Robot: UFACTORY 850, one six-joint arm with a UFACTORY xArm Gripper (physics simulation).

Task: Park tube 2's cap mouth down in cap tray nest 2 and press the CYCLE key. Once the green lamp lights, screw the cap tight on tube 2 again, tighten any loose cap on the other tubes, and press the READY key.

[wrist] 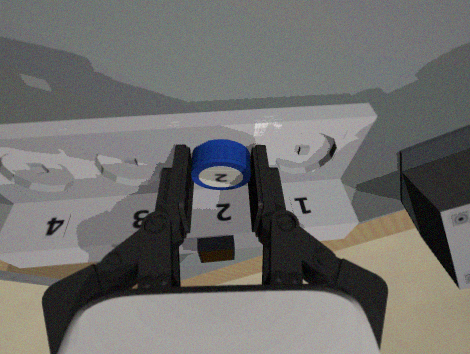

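A blue round cap with a white disc marked 2 is between the fingertips, its label facing the camera. My gripper is shut on this cap, one black finger on each side. The pale cap tray runs across the view, its nests marked 4, 3, 2 and 1 from left to right. The cap is at nest 2, above the printed 2, and hides that nest; whether it rests on the bottom cannot be told. Nest 1 and nest 3 show no cap. The tubes, the keys and the green lamp do not show.
A dark box with a light grey front face stands at the right, beside the tray's end. A small black and brown block sits at the tray's near edge below the 2. Light wood lies nearer the camera, a grey surface beyond the tray.
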